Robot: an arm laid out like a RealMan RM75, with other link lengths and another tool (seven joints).
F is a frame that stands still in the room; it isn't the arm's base.
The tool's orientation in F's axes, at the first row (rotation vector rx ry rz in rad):
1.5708 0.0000 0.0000
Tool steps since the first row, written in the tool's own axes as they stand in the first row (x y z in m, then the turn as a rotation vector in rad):
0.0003 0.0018 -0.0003 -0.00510 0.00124 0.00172
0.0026 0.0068 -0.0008 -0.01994 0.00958 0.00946
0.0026 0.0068 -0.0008 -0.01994 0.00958 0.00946
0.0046 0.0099 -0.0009 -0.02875 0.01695 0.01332
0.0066 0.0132 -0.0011 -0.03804 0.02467 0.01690
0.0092 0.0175 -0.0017 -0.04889 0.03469 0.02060
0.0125 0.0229 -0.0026 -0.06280 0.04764 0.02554
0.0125 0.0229 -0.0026 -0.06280 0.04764 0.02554
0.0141 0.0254 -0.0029 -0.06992 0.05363 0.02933
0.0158 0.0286 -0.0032 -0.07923 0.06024 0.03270
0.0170 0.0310 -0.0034 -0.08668 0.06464 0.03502
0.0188 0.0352 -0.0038 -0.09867 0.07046 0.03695
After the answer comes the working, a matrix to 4 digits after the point.
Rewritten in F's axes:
0.0003 0.0003 0.0018 -0.00510 -0.00172 0.00124
0.0026 0.0008 0.0068 -0.01994 -0.00946 0.00958
0.0026 0.0008 0.0068 -0.01994 -0.00946 0.00958
0.0046 0.0009 0.0099 -0.02875 -0.01332 0.01695
0.0066 0.0011 0.0132 -0.03804 -0.01690 0.02467
0.0092 0.0017 0.0175 -0.04889 -0.02060 0.03469
0.0125 0.0026 0.0229 -0.06280 -0.02554 0.04764
0.0125 0.0026 0.0229 -0.06280 -0.02554 0.04764
0.0141 0.0029 0.0254 -0.06992 -0.02933 0.05363
0.0158 0.0032 0.0286 -0.07923 -0.03270 0.06024
0.0170 0.0034 0.0310 -0.08668 -0.03502 0.06464
0.0188 0.0038 0.0352 -0.09867 -0.03695 0.07046

The tool's axes in the first row as the columns of a matrix, in F's axes (rounded; the answer above uses it unrounded):
1.0000 0.0000 0.0000
0.0000 0.0000 -1.0000
0.0000 1.0000 0.0000

